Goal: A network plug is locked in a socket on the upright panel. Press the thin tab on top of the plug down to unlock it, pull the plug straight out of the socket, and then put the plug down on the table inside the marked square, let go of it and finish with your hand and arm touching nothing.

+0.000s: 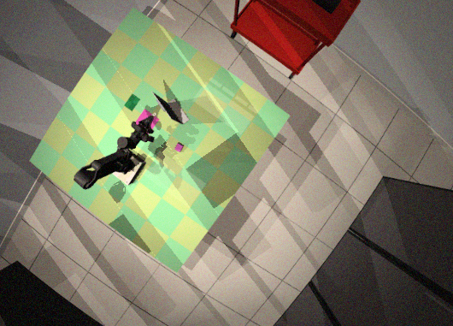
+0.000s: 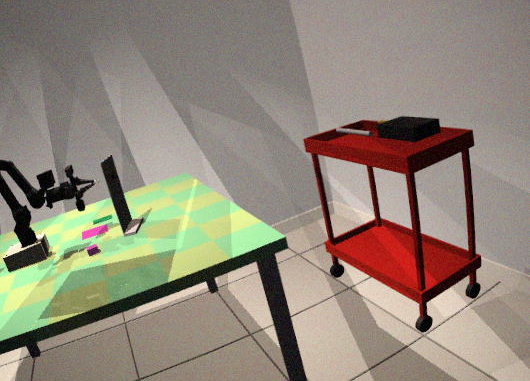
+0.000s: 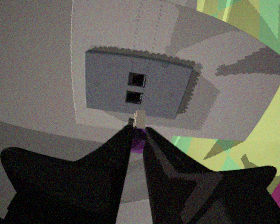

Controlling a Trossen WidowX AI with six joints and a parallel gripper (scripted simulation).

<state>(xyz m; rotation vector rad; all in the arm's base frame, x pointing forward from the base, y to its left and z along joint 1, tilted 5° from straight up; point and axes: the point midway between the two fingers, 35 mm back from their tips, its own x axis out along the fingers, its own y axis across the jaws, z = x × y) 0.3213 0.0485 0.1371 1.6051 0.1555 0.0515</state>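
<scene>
My gripper tip is 90 mm past the magenta square, 80 mm to the right of it and 220 mm above it. From my gripper tip the other things lie so: upright panel (90 mm ahead, 10 mm to the right, 90 mm below); network plug (right at my gripper tip).
</scene>
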